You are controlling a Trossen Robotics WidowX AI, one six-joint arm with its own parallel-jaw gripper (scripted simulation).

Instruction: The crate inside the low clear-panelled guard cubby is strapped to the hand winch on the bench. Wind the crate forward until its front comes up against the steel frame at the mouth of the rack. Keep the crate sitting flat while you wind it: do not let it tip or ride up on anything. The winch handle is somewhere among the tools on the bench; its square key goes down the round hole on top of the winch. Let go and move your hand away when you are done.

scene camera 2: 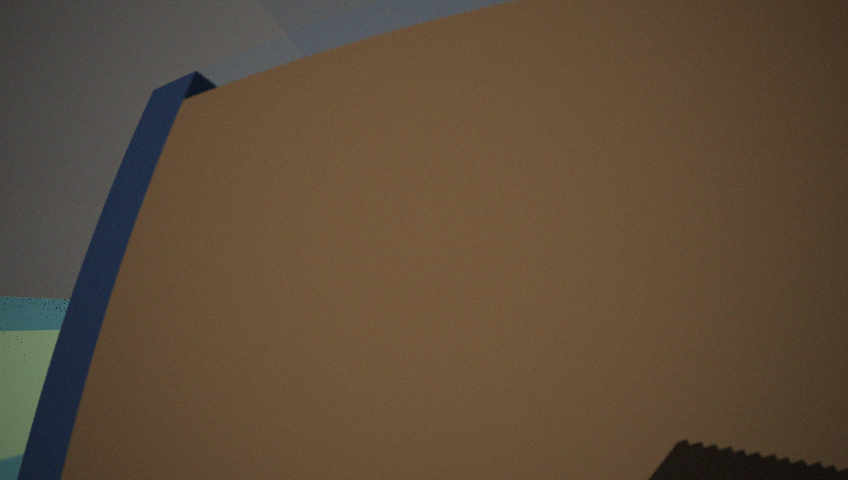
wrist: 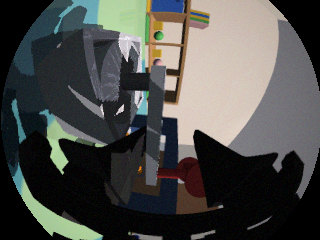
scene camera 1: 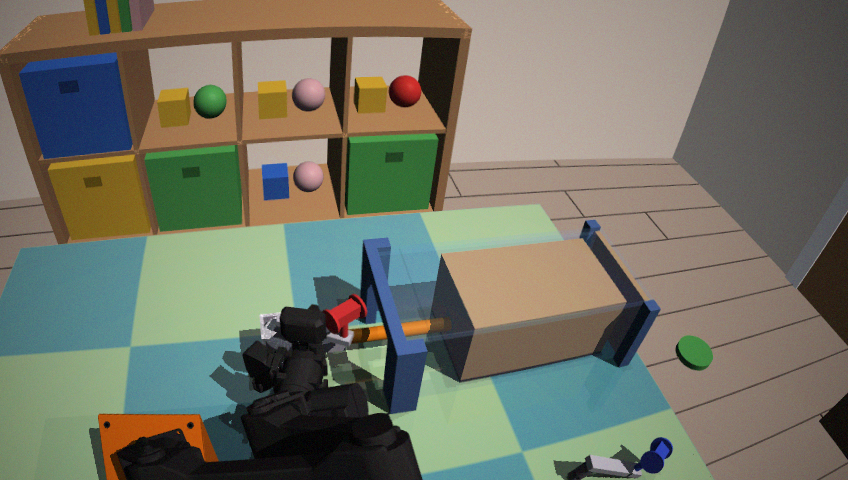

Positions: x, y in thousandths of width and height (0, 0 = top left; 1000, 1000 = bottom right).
Scene:
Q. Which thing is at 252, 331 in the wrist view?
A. A grey winch.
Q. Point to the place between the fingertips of my gripper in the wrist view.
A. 539, 548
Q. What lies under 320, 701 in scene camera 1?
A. A grey winch.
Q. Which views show my gripper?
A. The wrist view and scene camera 1 only.

